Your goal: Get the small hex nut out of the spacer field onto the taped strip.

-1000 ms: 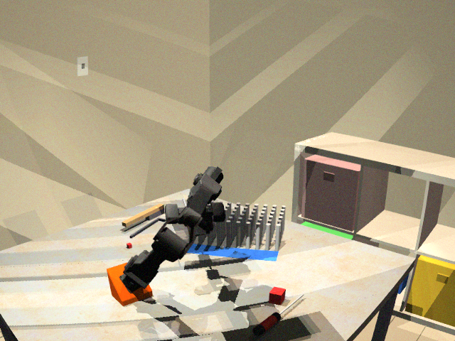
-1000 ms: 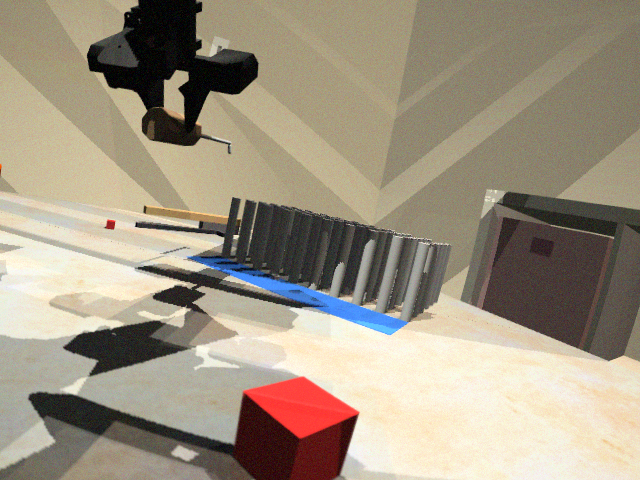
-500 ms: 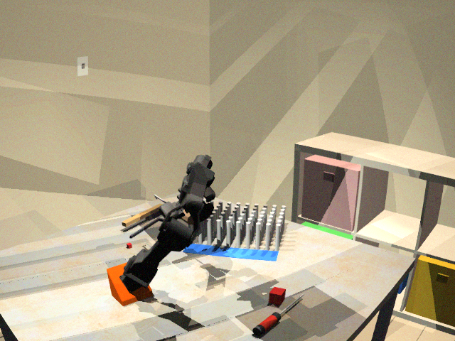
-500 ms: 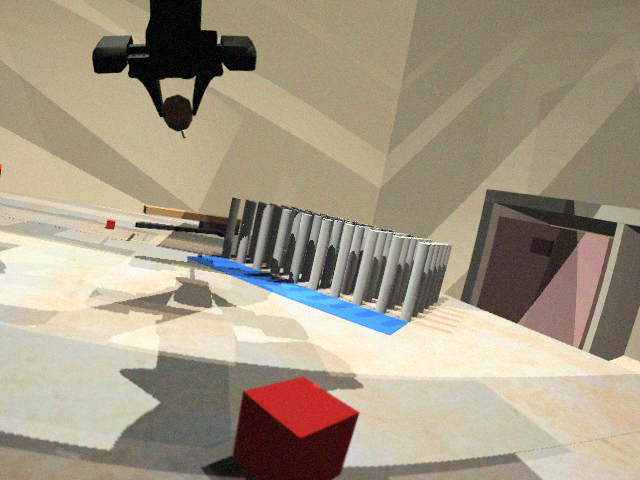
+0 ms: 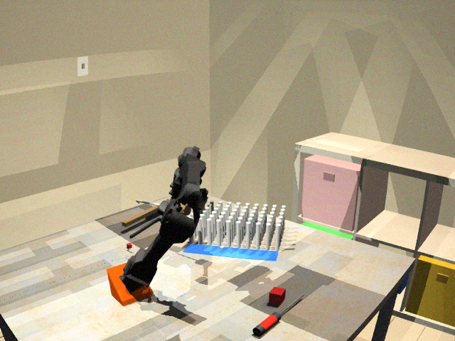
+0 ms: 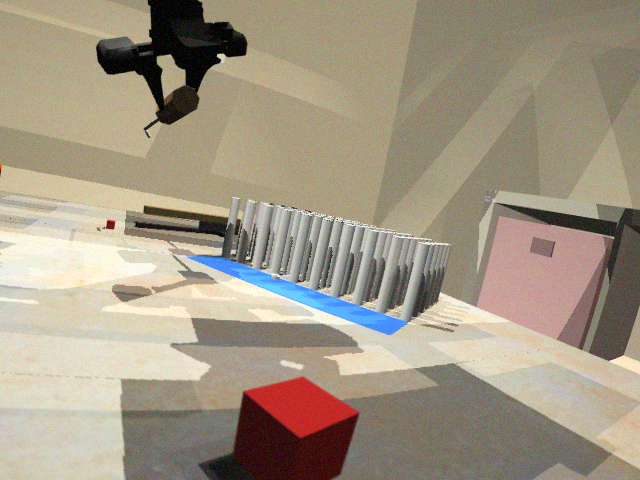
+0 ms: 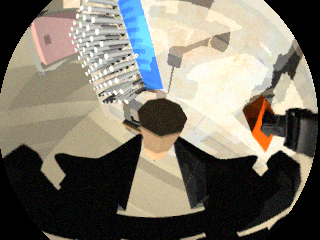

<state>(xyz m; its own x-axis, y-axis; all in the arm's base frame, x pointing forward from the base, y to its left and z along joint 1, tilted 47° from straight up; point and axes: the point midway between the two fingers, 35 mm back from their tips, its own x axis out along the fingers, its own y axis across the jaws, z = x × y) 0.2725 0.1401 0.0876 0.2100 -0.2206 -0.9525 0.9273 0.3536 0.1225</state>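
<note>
The hook tool lies 10 cm to the left of my gripper tip, 1 cm below it and 1 cm behind it. From my gripper tip the other things lie so: blue taped strip 22 cm below, 20 cm ahead, 6 cm to the right; then tiny red cube 25 cm to the left, 22 cm below, 6 cm behind; then hex nut 22 cm below, 20 cm ahead, 2 cm to the right.
</note>
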